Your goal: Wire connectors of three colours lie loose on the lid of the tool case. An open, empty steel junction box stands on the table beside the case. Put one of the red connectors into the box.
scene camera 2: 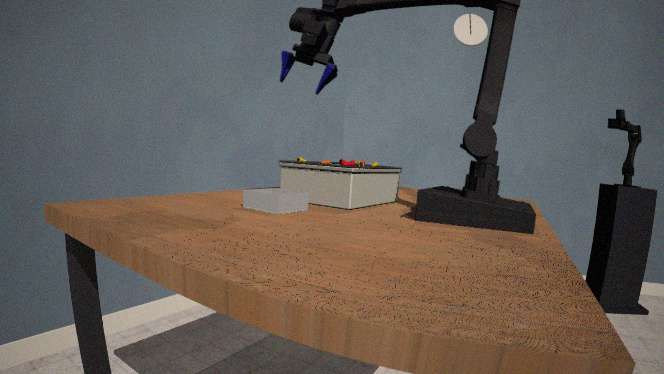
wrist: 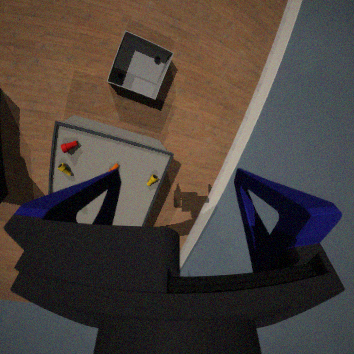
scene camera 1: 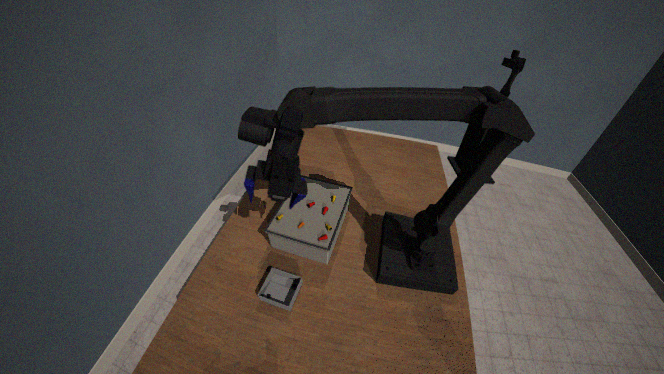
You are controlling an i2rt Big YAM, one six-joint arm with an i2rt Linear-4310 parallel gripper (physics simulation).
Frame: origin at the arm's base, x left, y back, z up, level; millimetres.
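Seen in the pictures: gripper, fingertip midpoint: (scene camera 2: 298,87) (wrist: 177,174) (scene camera 1: 270,204); arm's base at its link origin: (scene camera 2: 479,198) (scene camera 1: 418,254).
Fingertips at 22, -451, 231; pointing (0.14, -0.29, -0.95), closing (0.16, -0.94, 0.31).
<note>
Pixels of each thing's middle, then the offset from my fingertips to it, as dx, dy, dz. Level surfaces: height alone.
- red connector at the middle of its body: (wrist: 69,145) (scene camera 1: 323,237) -40, +129, -180
- orange connector at the middle of its body: (scene camera 2: 324,162) (scene camera 1: 300,225) -85, +53, -182
- tool case at the middle of its body: (wrist: 104,191) (scene camera 2: 342,182) (scene camera 1: 311,216) -172, +77, -233
- wooden table at its surface level: dz -284
My gripper (scene camera 1: 271,204) (scene camera 2: 299,88) (wrist: 177,174) is open and empty, high above the far side of the tool case. A red connector (scene camera 1: 323,237) (wrist: 69,146) lies near the lid's front right corner in scene camera 1. Two more red connectors, one (scene camera 1: 311,204) in the middle and one (scene camera 1: 325,210) to its right, lie further back. Yellow connectors (scene camera 1: 279,217) (wrist: 152,180) and an orange connector (scene camera 1: 301,225) (scene camera 2: 325,162) lie among them. The tool case (scene camera 1: 297,248) (scene camera 2: 316,187) (wrist: 131,199) is pale with a dark rim. The open, empty junction box (scene camera 1: 275,303) (scene camera 2: 275,201) (wrist: 142,97) stands beside it.
The arm's black base (scene camera 1: 420,281) (scene camera 2: 475,212) stands on the wooden table (scene camera 1: 350,325) (scene camera 2: 300,265), right of the case. A wall (scene camera 1: 125,100) rises beyond the table's far edge. A second small arm (scene camera 2: 631,145) stands on a dark pedestal (scene camera 2: 620,240) off the table.
</note>
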